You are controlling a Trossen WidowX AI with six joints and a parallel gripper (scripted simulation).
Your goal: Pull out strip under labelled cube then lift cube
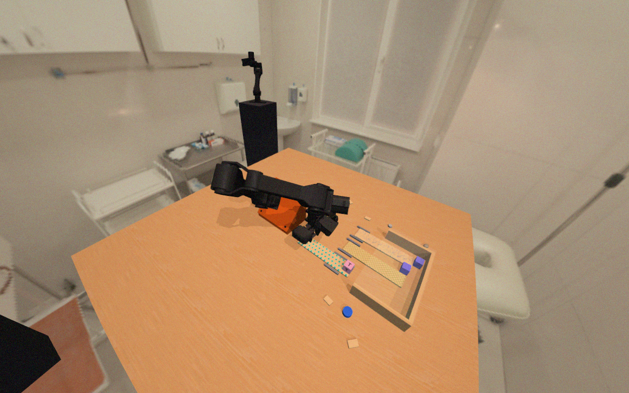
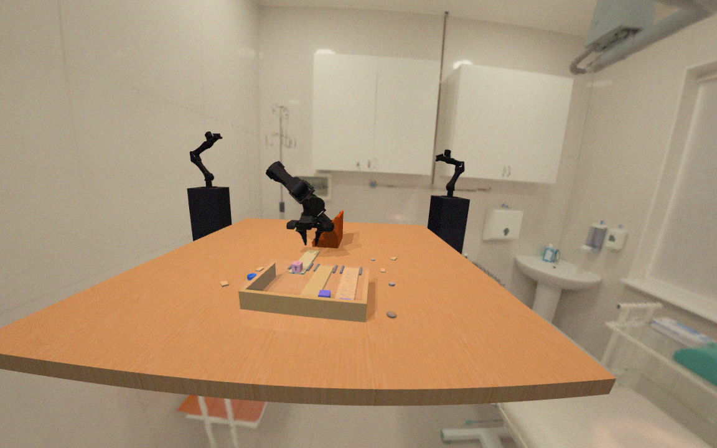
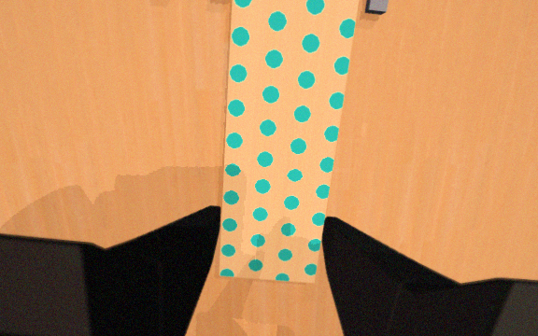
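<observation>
My gripper tip is now 16 cm short of the labelled cube, 3 cm to the left of it and 3 cm above it. The rest, counted from my gripper tip: tan tile 14 cm ahead, 17 cm to the right, 4 cm below; then blue disc 21 cm ahead, 18 cm to the right, 4 cm below.
</observation>
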